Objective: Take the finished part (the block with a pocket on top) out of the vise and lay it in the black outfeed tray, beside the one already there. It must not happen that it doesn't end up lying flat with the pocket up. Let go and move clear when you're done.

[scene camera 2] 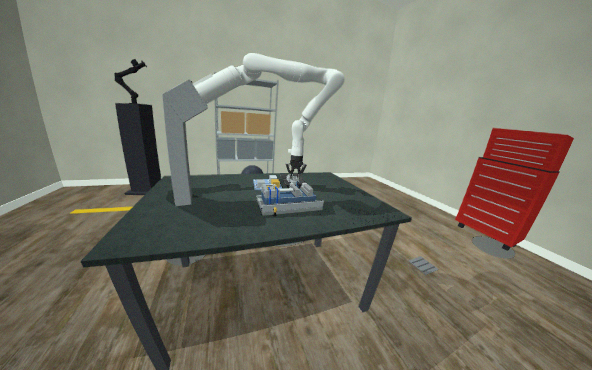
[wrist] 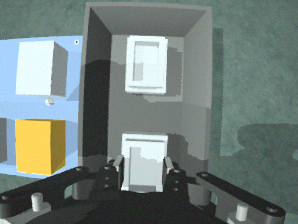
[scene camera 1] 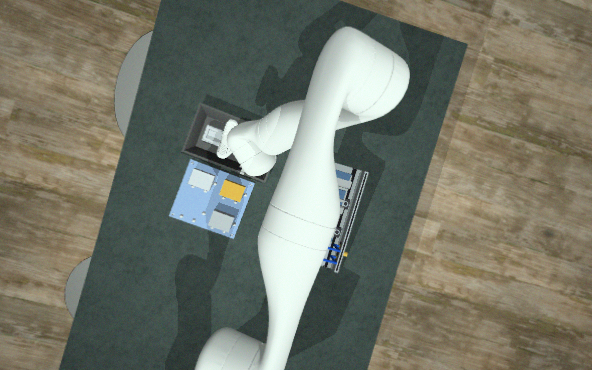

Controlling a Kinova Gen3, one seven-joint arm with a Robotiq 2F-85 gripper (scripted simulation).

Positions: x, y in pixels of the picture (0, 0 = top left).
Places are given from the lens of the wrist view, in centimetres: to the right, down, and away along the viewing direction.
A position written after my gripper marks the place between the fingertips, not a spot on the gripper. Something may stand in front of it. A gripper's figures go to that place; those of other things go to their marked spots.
my gripper [wrist: 143, 165]: -1, 5, 16
pocketed block [wrist: 146, 64]: 0, -5, 18
orange block [wrist: 40, 143]: -12, 3, 17
